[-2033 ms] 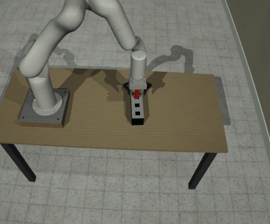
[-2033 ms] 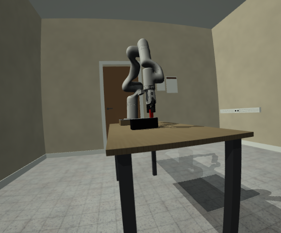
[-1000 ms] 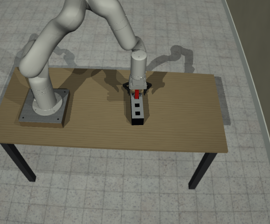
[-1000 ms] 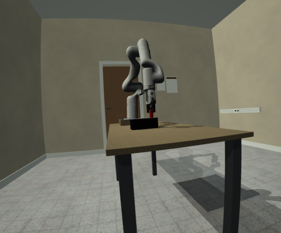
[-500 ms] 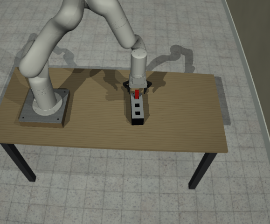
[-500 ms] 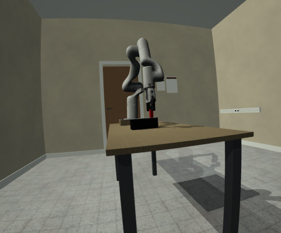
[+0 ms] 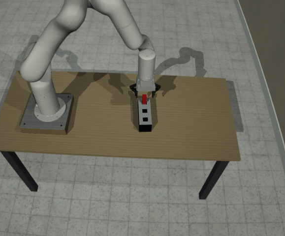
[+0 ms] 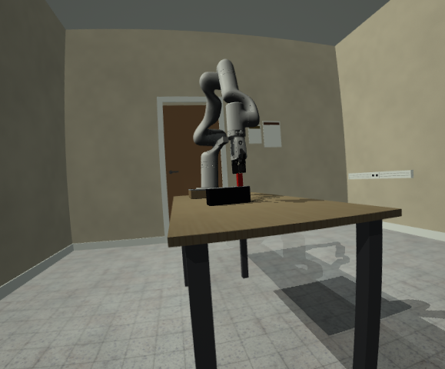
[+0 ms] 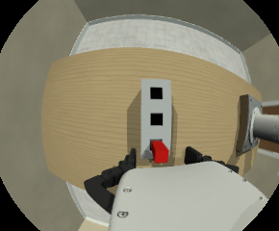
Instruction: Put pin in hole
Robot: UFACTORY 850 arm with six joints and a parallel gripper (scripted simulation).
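Now: the pin 4 cm below my hand. Also, from my hand: black block: 11 cm below, 6 cm to the right, 1 cm ahead.
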